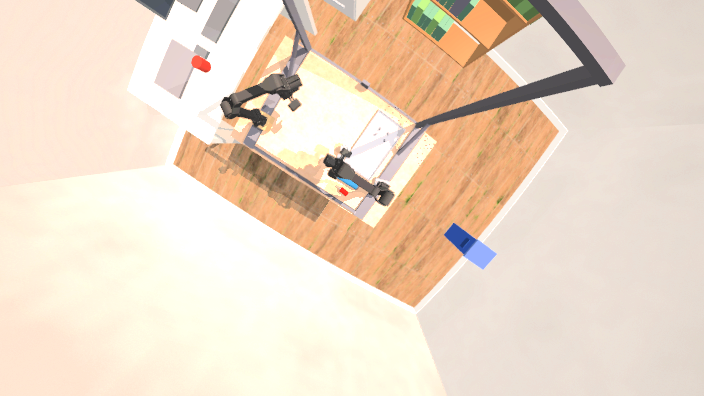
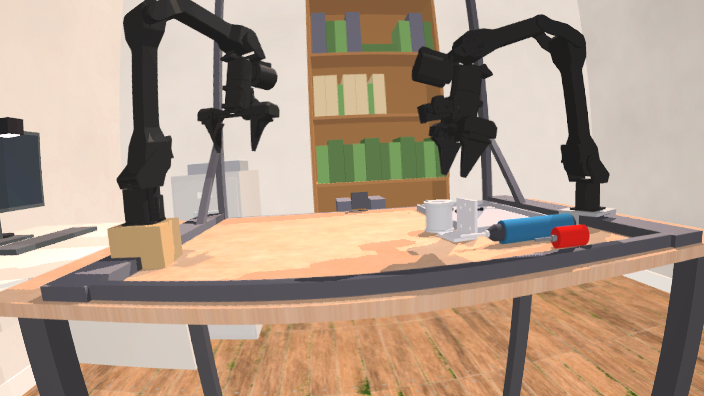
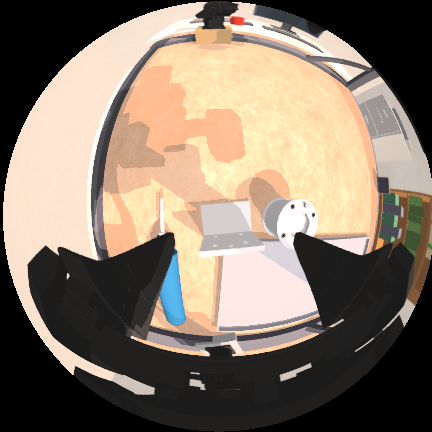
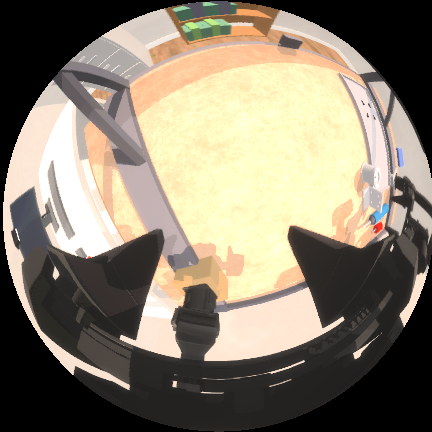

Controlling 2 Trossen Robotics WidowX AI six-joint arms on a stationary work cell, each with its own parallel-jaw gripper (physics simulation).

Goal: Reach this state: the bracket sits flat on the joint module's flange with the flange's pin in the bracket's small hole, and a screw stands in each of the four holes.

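Where they show: left gripper, fingertip midpoint: [image 2: 453, 176] [image 3: 237, 238] [image 4: 387, 212]; right gripper, fingertip midpoint: [image 1: 289, 97] [image 2: 235, 152] [image 4: 227, 234]; left arm's base at its link origin: [image 1: 381, 186] [image 2: 587, 209] [image 3: 220, 350] [image 4: 395, 180]; right arm's base at its link origin: [image 1: 261, 120] [image 2: 144, 222] [image 4: 199, 292].
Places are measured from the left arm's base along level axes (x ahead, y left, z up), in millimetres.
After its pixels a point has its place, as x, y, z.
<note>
The grey L-shaped bracket [image 2: 467, 216] @(302, -95, 11) [image 3: 225, 218] @(321, -106, -21) [image 4: 372, 198] @(301, -101, -2) rests on the table, its plain plate flat and its holed plate upright. The white cylindrical joint module [image 2: 438, 218] @(315, -167, 2) [image 3: 274, 216] @(311, -165, 16) [image 4: 369, 175] @(321, -202, 13) stands upright beside it, apart, its round flange facing up with dark holes and a small pin. Several small dark screws [image 1: 384, 140] @(60, -305, -17) [image 4: 369, 105] are on the white tray. My left gripper [image 2: 455, 175] @(324, -108, 87) [image 3: 237, 238] @(324, -108, 87) is open and empty, above the bracket and joint module. My right gripper [image 2: 236, 150] @(666, -399, 160) [image 4: 227, 234] @(666, -399, 160) is open and empty, high over the other side of the table.
A blue screwdriver [image 1: 348, 183] @(224, 29, 13) [image 2: 535, 228] @(254, 33, -3) [image 3: 172, 290] @(243, 3, 10) [image 4: 381, 213] @(241, 5, 11) and a smaller red one [image 1: 343, 191] @(244, 92, 6) [image 2: 571, 236] @(255, 108, -6) [image 4: 377, 228] @(260, 78, 2) lie near the bracket. The white tray [image 1: 369, 161] @(120, -146, -23) [image 3: 255, 300] @(151, -116, -23) lies behind it. A dark frame [image 2: 320, 291] @(644, 46, -18) borders the table.
</note>
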